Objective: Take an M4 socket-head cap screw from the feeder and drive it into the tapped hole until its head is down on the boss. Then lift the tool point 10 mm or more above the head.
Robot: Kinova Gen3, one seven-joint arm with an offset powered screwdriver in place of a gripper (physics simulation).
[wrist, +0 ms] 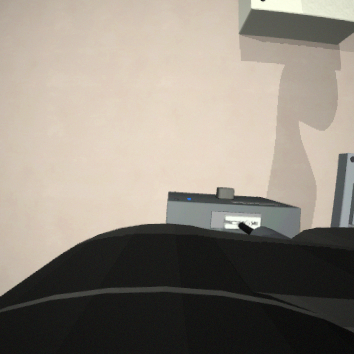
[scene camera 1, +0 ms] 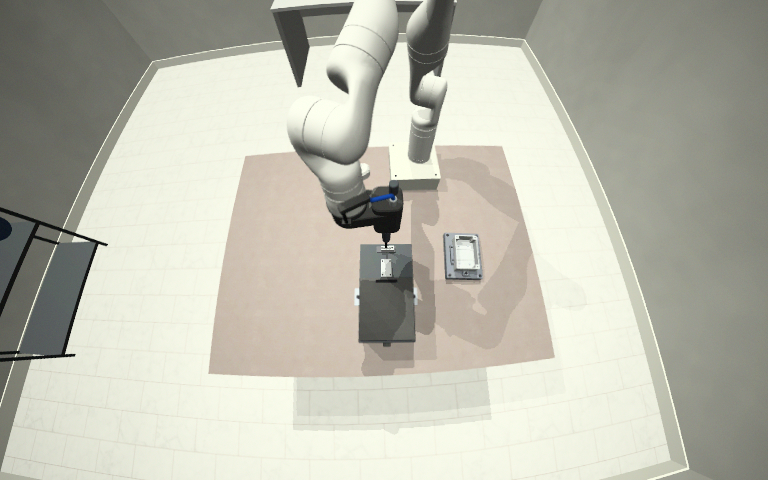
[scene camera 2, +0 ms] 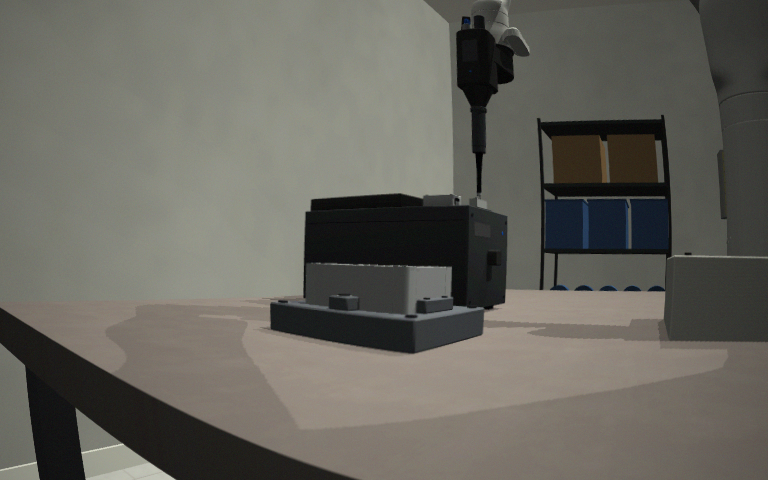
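Note:
The screw feeder (scene camera 1: 386, 316) (scene camera 2: 385, 237) (wrist: 192, 212) is a dark grey box on the table. A small pale pick-up block (scene camera 1: 390, 249) (scene camera 2: 478, 203) (wrist: 255, 220) sits on its top at one end. My screwdriver tip (scene camera 1: 386, 246) (scene camera 2: 479, 194) (wrist: 241, 226) points down, upright, at this block, touching it or very close above. Whether a screw is on the bit is too small to tell. A light grey open housing (scene camera 1: 467, 257) (scene camera 2: 356, 284) sits on a blue-grey fixture plate (scene camera 1: 448, 270) (scene camera 2: 339, 331), apart from the tool. The bosses and the tapped hole cannot be made out.
A pale mounting block (scene camera 1: 416, 183) (scene camera 2: 713, 297) (wrist: 295, 25) carries the arm behind the feeder. A small light plate (scene camera 1: 386, 268) (scene camera 2: 440, 199) lies on the feeder top beside the pick-up block. A shelf rack (scene camera 2: 540, 198) with boxes stands in the background.

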